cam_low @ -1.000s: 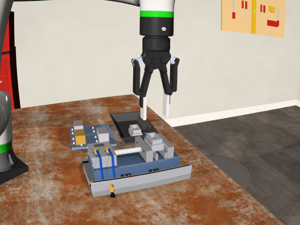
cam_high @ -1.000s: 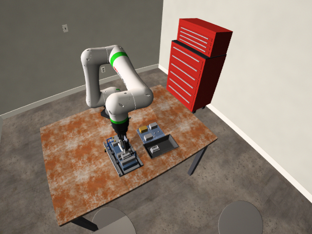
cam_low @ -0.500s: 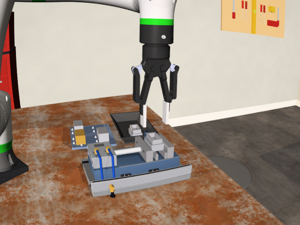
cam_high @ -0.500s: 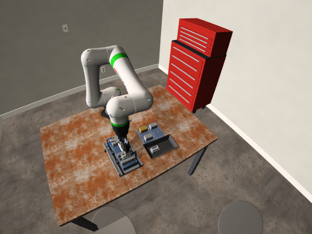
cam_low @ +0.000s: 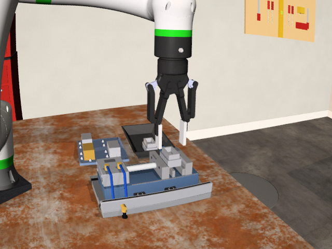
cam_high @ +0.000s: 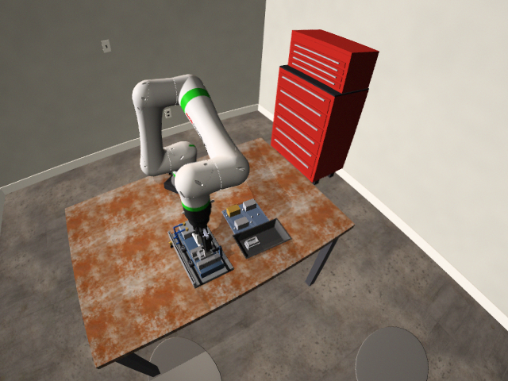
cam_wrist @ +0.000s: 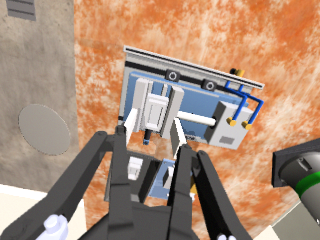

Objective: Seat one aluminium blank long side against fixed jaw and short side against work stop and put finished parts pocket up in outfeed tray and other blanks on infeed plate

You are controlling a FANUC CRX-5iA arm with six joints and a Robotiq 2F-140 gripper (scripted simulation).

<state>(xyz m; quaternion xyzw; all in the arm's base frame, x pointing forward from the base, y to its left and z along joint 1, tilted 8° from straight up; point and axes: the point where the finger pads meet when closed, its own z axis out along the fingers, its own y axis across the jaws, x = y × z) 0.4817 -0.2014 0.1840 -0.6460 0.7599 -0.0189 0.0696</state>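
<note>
Now: the vise 12 cm below my hand, 7 cm behind it and 1 cm to the left of it. Also, from my hand: brass blank: 27 cm to the left, 16 cm behind, 13 cm below.
</note>
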